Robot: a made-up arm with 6 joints. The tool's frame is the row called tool.
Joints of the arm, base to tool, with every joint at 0 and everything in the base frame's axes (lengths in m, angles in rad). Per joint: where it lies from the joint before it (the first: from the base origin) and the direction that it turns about. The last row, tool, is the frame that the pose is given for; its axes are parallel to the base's.
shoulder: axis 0 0 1 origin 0 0 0.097
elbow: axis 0 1 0 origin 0 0.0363 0
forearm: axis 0 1 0 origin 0 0 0.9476
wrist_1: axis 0 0 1 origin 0 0 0.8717
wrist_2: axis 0 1 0 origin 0 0 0
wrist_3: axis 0 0 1 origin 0 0 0.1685
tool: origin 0 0 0
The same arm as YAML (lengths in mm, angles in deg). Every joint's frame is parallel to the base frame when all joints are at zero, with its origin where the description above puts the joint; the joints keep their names.
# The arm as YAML. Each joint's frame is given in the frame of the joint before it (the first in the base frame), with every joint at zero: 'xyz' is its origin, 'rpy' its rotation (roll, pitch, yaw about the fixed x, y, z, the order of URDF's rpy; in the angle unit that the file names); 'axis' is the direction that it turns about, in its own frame. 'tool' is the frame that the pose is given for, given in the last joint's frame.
units:
  length: mm
  angle: deg
joints:
  - name: shoulder
    type: revolute
    origin:
      xyz: [0.0, 0.0, 97.0]
      rpy: [0.0, 0.0, 0.0]
    axis: [0.0, 0.0, 1.0]
  - name: elbow
    type: revolute
    origin:
      xyz: [0.0, 36.3, 0.0]
      rpy: [0.0, 0.0, 0.0]
    axis: [0.0, 1.0, 0.0]
  - name: forearm
    type: revolute
    origin:
      xyz: [0.0, 0.0, 947.6]
      rpy: [0.0, 0.0, 0.0]
    axis: [0.0, 1.0, 0.0]
  - name: wrist_1
    type: revolute
    origin:
      xyz: [0.0, 0.0, 871.7]
      rpy: [0.0, 0.0, 0.0]
    axis: [0.0, 0.0, 1.0]
  - name: wrist_2
    type: revolute
    origin:
      xyz: [0.0, 0.0, 0.0]
      rpy: [0.0, 0.0, 0.0]
    axis: [0.0, 1.0, 0.0]
  - name: wrist_3
    type: revolute
    origin:
      xyz: [0.0, 0.0, 168.5]
      rpy: [0.0, 0.0, 0.0]
    axis: [0.0, 0.0, 1.0]
tool:
  origin:
    xyz: [0.0, 0.0, 0.0]
    rpy: [0.0, 0.0, 0.0]

